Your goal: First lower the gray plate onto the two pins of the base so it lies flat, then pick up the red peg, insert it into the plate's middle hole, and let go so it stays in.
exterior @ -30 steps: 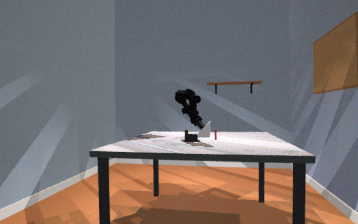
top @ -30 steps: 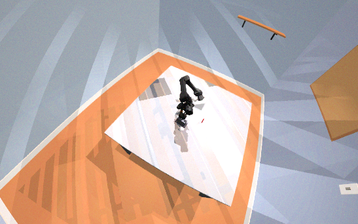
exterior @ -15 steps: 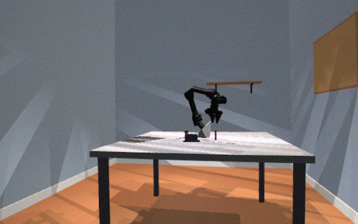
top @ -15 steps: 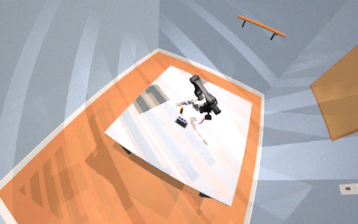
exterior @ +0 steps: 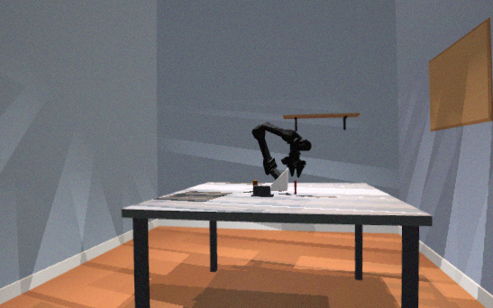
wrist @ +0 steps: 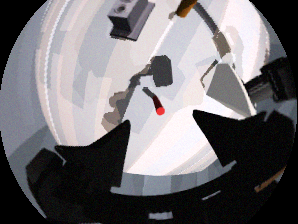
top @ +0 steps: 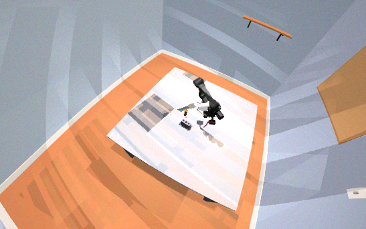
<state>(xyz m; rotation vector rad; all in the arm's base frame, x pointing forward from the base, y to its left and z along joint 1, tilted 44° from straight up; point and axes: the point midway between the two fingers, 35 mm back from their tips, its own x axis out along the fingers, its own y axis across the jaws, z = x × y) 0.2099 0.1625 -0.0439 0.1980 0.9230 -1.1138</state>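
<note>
Now: gripper tip 6 cm above the red peg. From my gripper tip the other things lie so: base 13 cm ahead, 17 cm to the right, 9 cm below; gray plate 13 cm ahead, 17 cm to the right, 6 cm below; orange peg 3 cm ahead, 24 cm to the right, 6 cm below.
</note>
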